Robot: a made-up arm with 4 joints.
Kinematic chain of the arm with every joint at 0, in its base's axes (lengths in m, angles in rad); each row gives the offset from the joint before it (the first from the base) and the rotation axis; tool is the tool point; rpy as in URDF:
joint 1: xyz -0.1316 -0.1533 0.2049 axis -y
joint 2: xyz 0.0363 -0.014 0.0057 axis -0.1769 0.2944 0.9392
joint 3: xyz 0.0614 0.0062 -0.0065 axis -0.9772 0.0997 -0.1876
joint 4: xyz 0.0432 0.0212 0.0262 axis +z
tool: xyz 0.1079 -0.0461 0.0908 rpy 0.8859 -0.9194 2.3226
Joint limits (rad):
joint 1: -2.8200..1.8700
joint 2: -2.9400..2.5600
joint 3: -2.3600..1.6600
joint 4: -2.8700..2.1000
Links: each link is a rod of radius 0.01 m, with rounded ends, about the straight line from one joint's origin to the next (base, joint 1, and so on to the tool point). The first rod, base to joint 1, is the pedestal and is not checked.
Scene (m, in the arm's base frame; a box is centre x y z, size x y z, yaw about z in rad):
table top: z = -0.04
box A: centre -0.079 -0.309 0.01 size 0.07 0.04 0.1 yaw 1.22
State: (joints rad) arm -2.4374 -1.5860 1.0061 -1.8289
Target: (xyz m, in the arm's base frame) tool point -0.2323 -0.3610 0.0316
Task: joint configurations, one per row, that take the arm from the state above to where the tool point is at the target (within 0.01 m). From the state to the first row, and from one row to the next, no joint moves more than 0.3 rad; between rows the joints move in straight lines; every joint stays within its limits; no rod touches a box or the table.
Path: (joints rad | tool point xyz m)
1: -2.5330 -1.3069 1.0913 -1.6500 | -0.0975 -0.1998 0.0413
2: -2.6287 -1.0278 1.1765 -1.4712 | -0.1379 -0.1974 0.0203
3: -2.7244 -0.7487 1.2617 -1.2923 | -0.1889 -0.1831 0.0090
4: -2.8200 -0.4696 1.3469 -1.1135 | -0.2432 -0.1548 0.0143
5: -2.7667 -0.6201 1.3979 -0.8632 | -0.2499 -0.1936 -0.0002
6: -2.7134 -0.7706 1.4489 -0.6130 | -0.2514 -0.2365 -0.0070
7: -2.6600 -0.9211 1.4999 -0.3627 | -0.2480 -0.2808 -0.0042
8: -2.6067 -1.0716 1.5509 -0.1124 | -0.2410 -0.3234 0.0087
9: -2.5534 -1.2221 1.6019 0.1378 | -0.2323 -0.3610 0.0316

